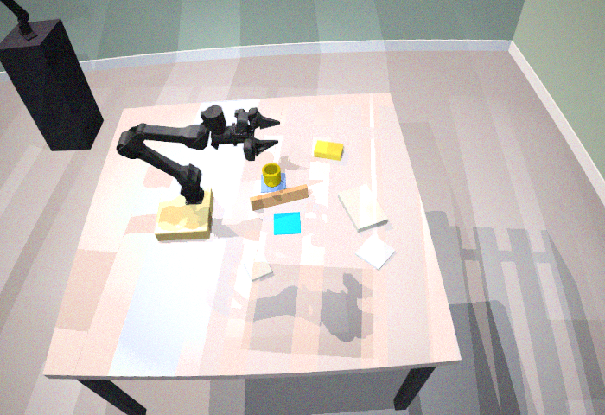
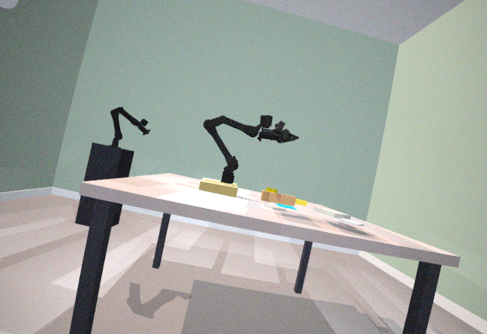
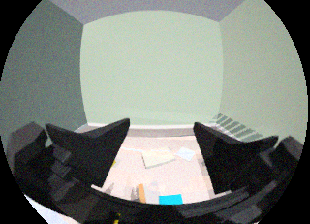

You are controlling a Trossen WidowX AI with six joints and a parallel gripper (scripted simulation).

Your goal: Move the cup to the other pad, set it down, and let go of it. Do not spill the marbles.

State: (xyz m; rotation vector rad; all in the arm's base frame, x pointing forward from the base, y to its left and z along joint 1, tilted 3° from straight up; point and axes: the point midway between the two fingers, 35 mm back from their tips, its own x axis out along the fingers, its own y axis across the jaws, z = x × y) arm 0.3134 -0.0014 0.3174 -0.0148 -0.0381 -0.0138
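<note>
My gripper tip is now 350 mm above the yellow cup, 140 mm to the right of it and 60 mm past it. The rest, counted from my gripper tip: cyan pad: 390 mm below, 60 mm to the right, 10 mm ahead; then wooden bar: 370 mm below, 40 mm to the left, 30 mm behind; then cream slab: 370 mm below, 280 mm ahead.
</note>
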